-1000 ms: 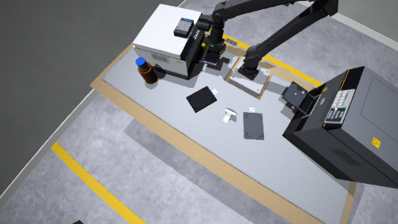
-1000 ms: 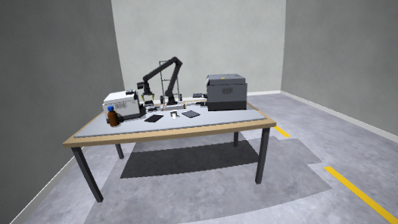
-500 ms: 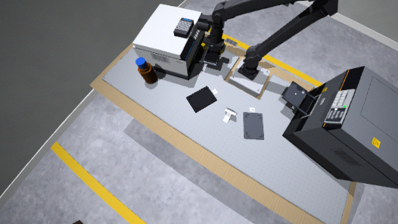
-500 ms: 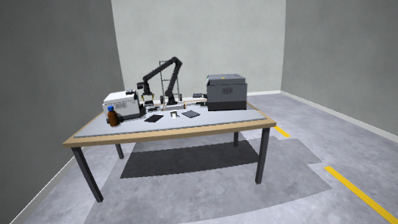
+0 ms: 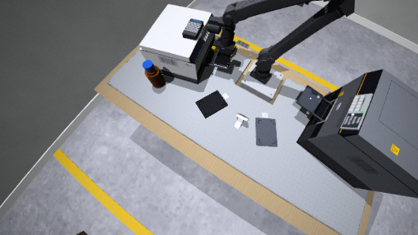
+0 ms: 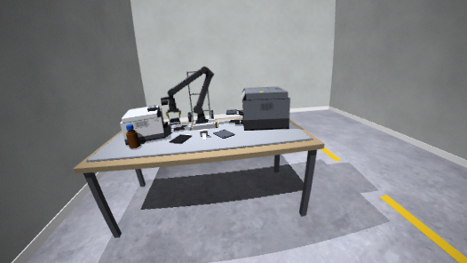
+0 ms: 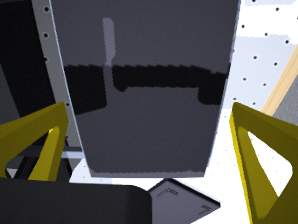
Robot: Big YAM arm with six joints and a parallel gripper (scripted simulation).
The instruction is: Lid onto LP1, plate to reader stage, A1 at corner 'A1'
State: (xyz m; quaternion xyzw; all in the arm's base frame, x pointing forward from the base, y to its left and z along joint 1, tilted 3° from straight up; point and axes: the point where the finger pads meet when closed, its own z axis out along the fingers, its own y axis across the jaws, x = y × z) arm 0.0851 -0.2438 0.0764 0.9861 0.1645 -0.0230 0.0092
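Right now the glossy lid is 10 mm below my hand. The rest, counted from my hand: white well plate: 20 mm below; then black bench pad: 260 mm ahead, 110 mm to the left, 100 mm below; then brown capped bottle: 360 mm ahead, 260 mm to the right.
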